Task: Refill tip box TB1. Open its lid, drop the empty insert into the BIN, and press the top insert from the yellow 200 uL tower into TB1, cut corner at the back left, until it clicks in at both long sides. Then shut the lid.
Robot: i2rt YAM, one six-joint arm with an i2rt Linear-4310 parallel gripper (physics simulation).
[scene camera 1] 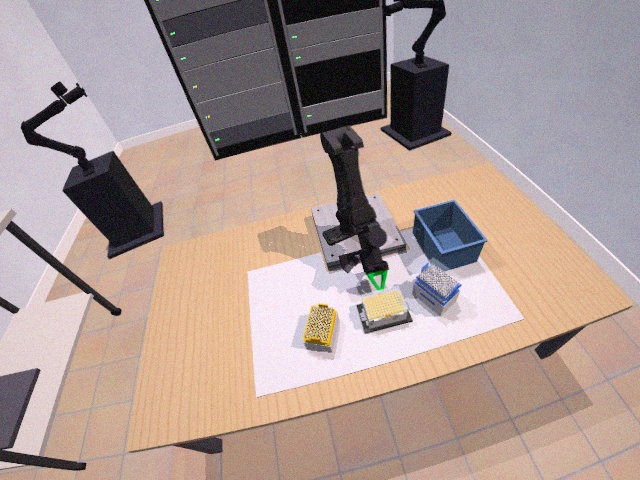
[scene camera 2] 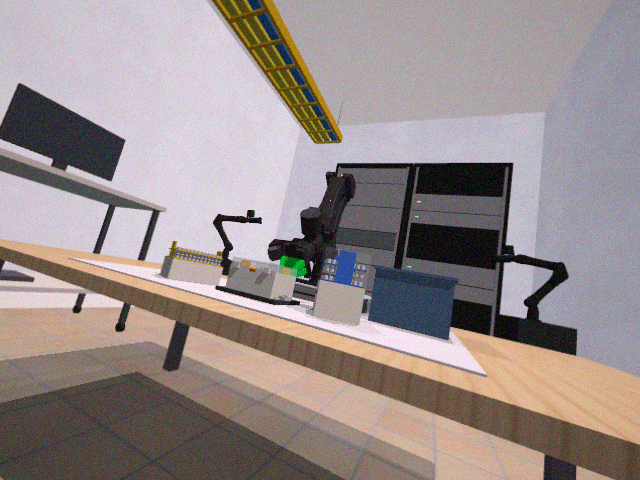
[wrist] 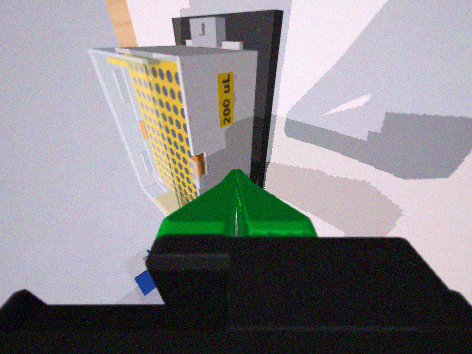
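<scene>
Tip box TB1 (scene camera 1: 385, 304) (scene camera 2: 249, 281) (wrist: 215, 105) is a grey box with a yellow perforated insert (wrist: 162, 105) under its clear lid, which looks shut. It stands in a dark holder (wrist: 270, 85). An orange latch (wrist: 199, 164) shows on the side wall near my fingers. My gripper (scene camera 1: 381, 287) (wrist: 236, 177) is shut and empty. Its green tips are at the box's arm-facing side, and in the wrist view they overlap the wall below the latch; contact cannot be told. The yellow 200 uL tower (scene camera 1: 320, 324) (scene camera 2: 192, 264) stands left of TB1. The blue BIN (scene camera 1: 448, 236) (scene camera 2: 412, 304) stands back right.
A blue-and-white tip tower (scene camera 1: 438, 285) (scene camera 2: 338, 299) stands right of TB1, in front of the BIN. These things stand on a white mat (scene camera 1: 279, 366) on the wooden table (scene camera 1: 191, 372). The arm's metal base plate (scene camera 1: 323, 222) is behind TB1.
</scene>
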